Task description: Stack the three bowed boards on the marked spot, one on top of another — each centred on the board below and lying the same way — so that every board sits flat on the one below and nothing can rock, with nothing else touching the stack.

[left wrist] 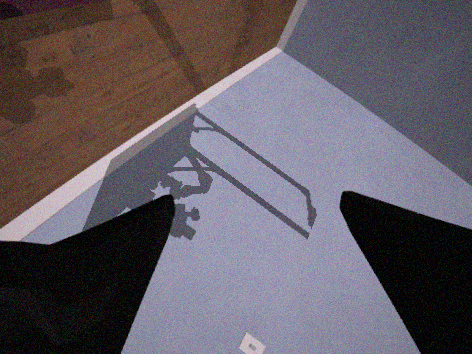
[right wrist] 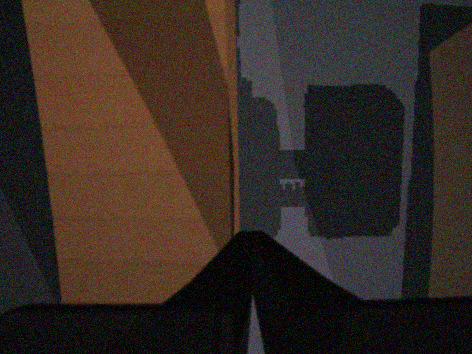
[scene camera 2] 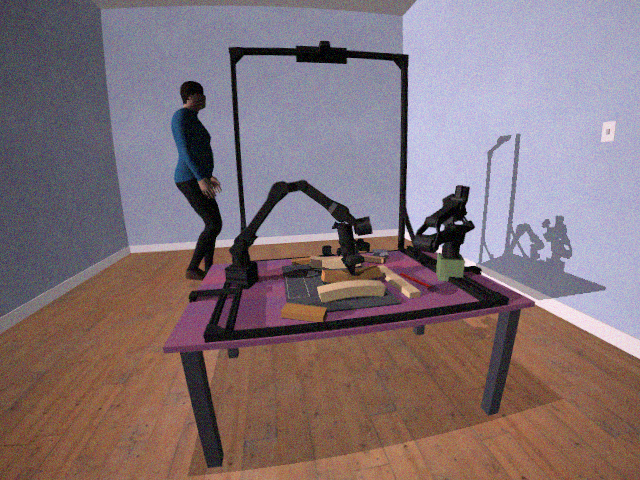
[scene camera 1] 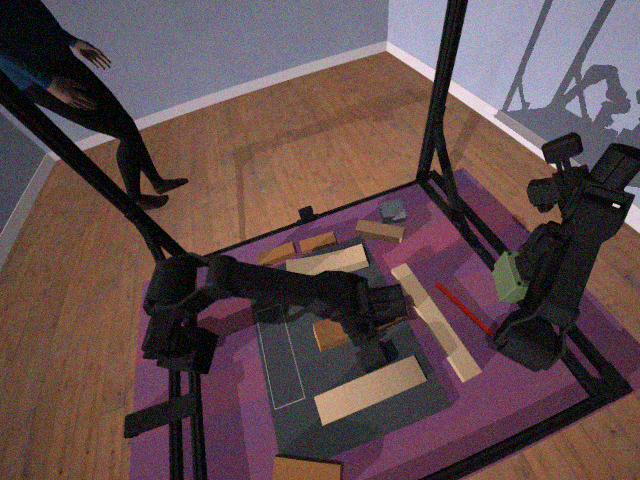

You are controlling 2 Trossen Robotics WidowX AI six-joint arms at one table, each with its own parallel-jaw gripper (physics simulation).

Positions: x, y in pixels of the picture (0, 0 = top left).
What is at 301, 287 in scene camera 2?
A marked spot.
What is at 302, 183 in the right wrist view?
A marked spot.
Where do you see a marked spot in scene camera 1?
At 295, 371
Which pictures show my right gripper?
The right wrist view, scene camera 2 and scene camera 1 only.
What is my left gripper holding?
Nothing.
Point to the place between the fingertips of my right gripper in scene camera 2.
352, 275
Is my left gripper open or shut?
Open.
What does the long pale plank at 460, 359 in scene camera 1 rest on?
The table.
